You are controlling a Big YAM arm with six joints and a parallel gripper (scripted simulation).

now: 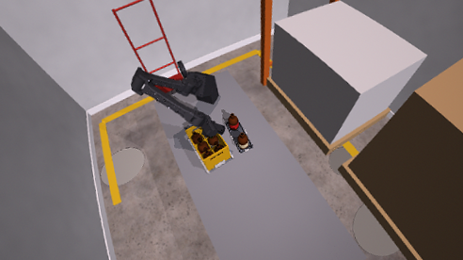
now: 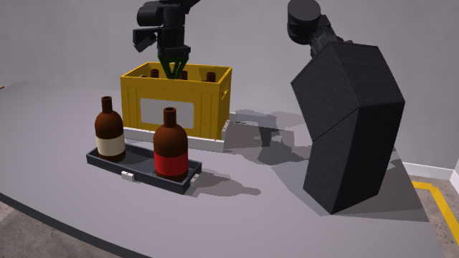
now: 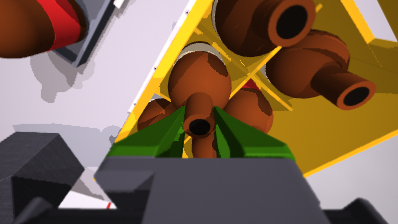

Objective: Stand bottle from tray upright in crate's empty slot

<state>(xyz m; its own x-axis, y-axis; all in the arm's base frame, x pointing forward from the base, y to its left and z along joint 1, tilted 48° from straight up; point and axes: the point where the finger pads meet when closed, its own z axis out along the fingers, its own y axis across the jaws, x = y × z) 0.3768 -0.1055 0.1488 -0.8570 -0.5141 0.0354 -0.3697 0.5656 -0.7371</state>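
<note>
My gripper is now 8 cm above the yellow crate, 4 cm to the left of it and 1 cm past it. Also, from my hand: dark tray 18 cm to the left, 15 cm below, 6 cm ahead.
</note>
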